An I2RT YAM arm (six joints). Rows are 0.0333 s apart.
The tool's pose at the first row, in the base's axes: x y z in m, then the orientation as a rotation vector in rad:
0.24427, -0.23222, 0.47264, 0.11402, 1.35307, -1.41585
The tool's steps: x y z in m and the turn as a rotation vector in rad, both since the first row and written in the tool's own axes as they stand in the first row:
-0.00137, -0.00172, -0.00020, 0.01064, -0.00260, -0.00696
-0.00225, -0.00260, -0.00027, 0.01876, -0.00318, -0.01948
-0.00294, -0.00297, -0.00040, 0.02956, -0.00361, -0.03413
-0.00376, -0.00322, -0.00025, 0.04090, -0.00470, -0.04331
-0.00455, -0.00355, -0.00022, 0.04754, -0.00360, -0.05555
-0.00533, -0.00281, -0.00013, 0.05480, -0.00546, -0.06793
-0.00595, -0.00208, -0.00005, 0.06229, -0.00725, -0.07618
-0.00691, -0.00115, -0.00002, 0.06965, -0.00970, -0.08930
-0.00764, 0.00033, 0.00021, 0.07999, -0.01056, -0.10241
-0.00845, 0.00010, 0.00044, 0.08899, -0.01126, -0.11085
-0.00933, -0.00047, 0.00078, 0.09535, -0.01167, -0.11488
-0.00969, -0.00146, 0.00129, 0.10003, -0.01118, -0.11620
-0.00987, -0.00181, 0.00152, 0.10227, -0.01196, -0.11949
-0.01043, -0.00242, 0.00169, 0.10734, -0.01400, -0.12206
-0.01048, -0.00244, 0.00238, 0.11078, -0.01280, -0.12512
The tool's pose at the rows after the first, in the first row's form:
0.24343, -0.23171, 0.47462, 0.11453, 1.34511, -1.42871
0.24308, -0.23136, 0.47576, 0.11115, 1.34176, -1.44469
0.24300, -0.23094, 0.47643, 0.10821, 1.33704, -1.46431
0.24321, -0.23062, 0.47721, 0.10879, 1.33012, -1.47962
0.24329, -0.23025, 0.47798, 0.10580, 1.32893, -1.49454
0.24417, -0.22964, 0.47808, 0.10096, 1.32483, -1.50962
0.24498, -0.22912, 0.47808, 0.09908, 1.31971, -1.52140
0.24603, -0.22829, 0.47817, 0.09335, 1.31508, -1.53706
0.24751, -0.22761, 0.47782, 0.09074, 1.30954, -1.55494
0.24778, -0.22735, 0.47860, 0.09050, 1.30410, -1.56800
0.24789, -0.22722, 0.47969, 0.09171, 1.29992, -1.57562
0.24761, -0.22765, 0.48074, 0.09428, 1.29717, -1.57995
0.24756, -0.22781, 0.48117, 0.09297, 1.29552, -1.58411
0.24743, -0.22776, 0.48200, 0.09312, 1.29061, -1.58939
0.24783, -0.22824, 0.48228, 0.09421, 1.28967, -1.59444

